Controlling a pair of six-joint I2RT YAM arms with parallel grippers.
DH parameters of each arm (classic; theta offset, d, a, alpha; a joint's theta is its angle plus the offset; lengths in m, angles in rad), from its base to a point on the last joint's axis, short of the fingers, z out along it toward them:
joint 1: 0 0.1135 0.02 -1.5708
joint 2: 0 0 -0.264 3.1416
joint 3: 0.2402 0 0.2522 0
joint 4: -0.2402 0 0.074 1.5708
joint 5: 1.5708 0 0 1.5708
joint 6: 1.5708 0.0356 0 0
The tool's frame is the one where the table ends.
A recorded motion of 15 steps. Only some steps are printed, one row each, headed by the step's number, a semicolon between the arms.
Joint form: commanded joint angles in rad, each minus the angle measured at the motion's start. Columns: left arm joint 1, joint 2, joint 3, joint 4, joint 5, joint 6; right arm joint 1, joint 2, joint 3, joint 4, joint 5, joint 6.
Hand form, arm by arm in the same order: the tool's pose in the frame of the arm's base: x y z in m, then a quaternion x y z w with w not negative. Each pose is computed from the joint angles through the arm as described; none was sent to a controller.
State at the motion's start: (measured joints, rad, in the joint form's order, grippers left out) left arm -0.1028 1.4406 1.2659 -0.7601 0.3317 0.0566; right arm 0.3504 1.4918 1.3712 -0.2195 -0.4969 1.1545
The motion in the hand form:
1: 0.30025 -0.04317 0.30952 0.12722 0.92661 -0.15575 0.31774; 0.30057 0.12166 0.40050 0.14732 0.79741 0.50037 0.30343
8: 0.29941 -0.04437 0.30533 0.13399 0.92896 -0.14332 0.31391; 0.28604 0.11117 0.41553 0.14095 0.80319 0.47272 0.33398
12: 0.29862 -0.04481 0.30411 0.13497 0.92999 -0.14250 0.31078; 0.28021 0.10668 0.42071 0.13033 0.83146 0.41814 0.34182
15: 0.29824 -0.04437 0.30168 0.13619 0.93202 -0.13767 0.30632; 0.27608 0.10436 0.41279 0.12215 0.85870 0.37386 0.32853
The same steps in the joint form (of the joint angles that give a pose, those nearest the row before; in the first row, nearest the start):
1: -0.0037 -0.0017 0.0095 0.0158 -0.0176 0.0008; -0.0166 -0.0690 0.0656 -0.1578 0.0159 -0.1203
8: -0.0106 -0.0018 -0.0034 0.0172 -0.0411 0.0177; -0.0283 -0.1160 0.0942 -0.2420 0.0645 -0.1871
12: -0.0126 -0.0025 -0.0071 0.0134 -0.0432 0.0193; -0.0296 -0.1101 0.1600 -0.3933 0.1268 -0.2923
15: -0.0122 -0.0010 -0.0124 0.0090 -0.0515 0.0261; -0.0282 -0.1070 0.1695 -0.4992 0.1655 -0.3658

